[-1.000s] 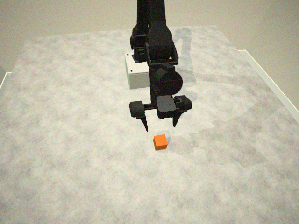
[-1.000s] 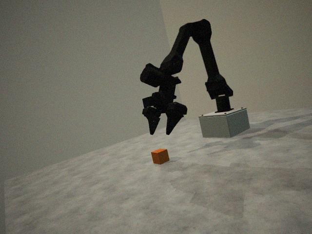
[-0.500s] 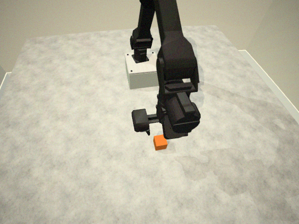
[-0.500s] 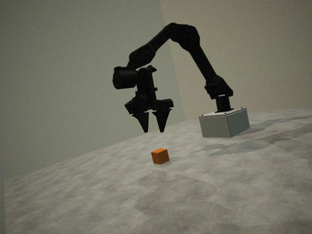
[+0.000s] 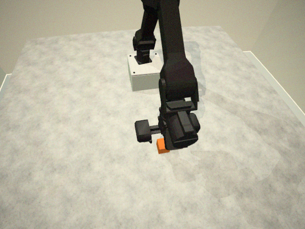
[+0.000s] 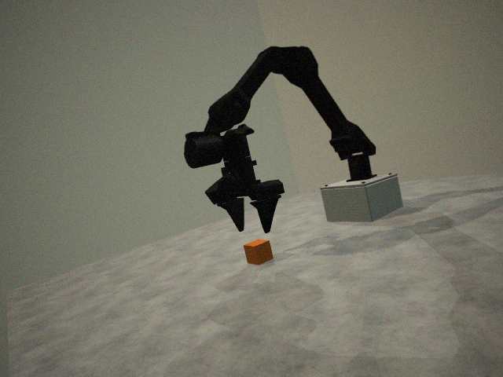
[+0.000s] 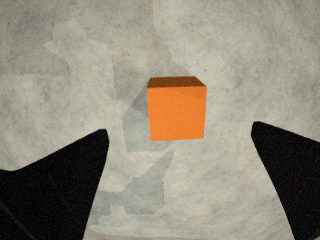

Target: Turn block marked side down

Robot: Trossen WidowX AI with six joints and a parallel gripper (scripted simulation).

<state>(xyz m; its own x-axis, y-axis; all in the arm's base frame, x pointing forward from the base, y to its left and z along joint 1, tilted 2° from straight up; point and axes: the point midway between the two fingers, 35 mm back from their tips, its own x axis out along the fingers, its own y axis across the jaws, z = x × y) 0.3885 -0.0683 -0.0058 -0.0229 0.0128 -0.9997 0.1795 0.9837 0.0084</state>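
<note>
The block lies 40 mm below my gripper tip and 10 mm behind it.
</note>
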